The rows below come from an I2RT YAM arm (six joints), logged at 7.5 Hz.
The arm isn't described. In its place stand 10 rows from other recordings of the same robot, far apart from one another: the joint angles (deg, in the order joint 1, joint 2, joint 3, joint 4, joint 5, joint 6), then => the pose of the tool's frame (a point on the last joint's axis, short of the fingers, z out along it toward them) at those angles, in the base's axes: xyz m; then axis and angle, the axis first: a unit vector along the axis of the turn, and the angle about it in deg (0 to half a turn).
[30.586, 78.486, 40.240, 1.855, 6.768, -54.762] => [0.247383 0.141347 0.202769 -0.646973 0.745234 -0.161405 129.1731]
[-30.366, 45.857, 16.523, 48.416, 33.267, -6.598] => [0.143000 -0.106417 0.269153 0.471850 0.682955 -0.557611 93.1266]
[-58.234, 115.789, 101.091, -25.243, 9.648, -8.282] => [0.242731 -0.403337 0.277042 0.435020 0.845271 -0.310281 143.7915]
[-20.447, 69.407, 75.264, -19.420, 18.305, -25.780] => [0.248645 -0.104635 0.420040 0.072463 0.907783 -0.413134 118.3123]
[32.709, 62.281, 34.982, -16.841, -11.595, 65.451] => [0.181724 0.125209 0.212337 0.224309 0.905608 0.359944 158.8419]
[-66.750, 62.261, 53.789, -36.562, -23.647, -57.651] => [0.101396 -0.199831 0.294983 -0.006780 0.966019 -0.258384 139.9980]
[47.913, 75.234, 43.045, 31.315, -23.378, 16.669] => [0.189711 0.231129 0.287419 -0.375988 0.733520 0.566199 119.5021]
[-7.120, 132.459, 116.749, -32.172, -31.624, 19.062] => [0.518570 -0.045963 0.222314 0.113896 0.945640 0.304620 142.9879]
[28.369, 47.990, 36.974, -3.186, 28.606, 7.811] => [0.181705 0.078750 0.295917 0.016519 0.999863 -0.000621 102.4386]
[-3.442, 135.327, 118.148, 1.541, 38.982, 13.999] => [0.555088 -0.055822 0.256663 0.388505 0.883011 -0.263355 107.4384]
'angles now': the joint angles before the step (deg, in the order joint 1, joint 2, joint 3, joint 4, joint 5, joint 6). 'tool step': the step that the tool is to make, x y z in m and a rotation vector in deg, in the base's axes. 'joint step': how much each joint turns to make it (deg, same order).
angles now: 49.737 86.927 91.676 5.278 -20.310 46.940
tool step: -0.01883 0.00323 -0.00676 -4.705 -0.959 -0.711
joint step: 3.081 -2.107 -1.579 -5.013 3.256 -4.402
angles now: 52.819 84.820 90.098 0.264 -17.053 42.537
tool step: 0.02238 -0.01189 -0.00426 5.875 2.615 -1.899
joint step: -4.291 0.333 -2.848 8.010 -1.571 6.325
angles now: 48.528 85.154 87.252 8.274 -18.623 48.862
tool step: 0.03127 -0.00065 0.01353 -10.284 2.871 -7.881
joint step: -3.346 6.500 14.569 -19.119 4.110 -5.524
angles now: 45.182 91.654 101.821 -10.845 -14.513 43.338
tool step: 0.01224 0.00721 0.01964 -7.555 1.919 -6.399
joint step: 0.078 7.475 17.057 -16.987 6.759 -3.515
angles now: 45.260 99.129 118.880 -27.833 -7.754 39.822
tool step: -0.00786 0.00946 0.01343 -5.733 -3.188 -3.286
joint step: 2.458 3.959 10.032 -8.447 6.679 -5.267
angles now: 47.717 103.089 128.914 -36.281 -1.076 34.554
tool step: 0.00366 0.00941 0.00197 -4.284 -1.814 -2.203
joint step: 0.881 4.476 7.810 -5.264 3.857 -3.515
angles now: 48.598 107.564 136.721 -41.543 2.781 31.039
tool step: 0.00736 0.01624 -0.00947 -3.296 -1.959 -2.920
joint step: 1.147 3.611 2.933 -0.298 4.775 -2.650
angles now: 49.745 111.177 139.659 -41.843 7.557 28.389
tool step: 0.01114 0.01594 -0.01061 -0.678 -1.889 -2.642
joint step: 0.529 3.160 1.139 2.900 3.512 -1.141
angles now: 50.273 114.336 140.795 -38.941 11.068 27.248
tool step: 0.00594 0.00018 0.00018 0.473 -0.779 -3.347
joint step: -0.350 1.154 1.414 0.526 2.992 0.348
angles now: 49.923 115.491 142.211 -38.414 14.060 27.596
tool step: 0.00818 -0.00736 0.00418 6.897 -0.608 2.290
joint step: -1.842 -2.284 -5.000 7.632 -4.728 3.420
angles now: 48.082 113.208 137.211 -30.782 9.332 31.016
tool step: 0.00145 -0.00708 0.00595 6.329 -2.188 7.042
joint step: -1.499 -3.070 -6.056 8.953 -8.695 2.115
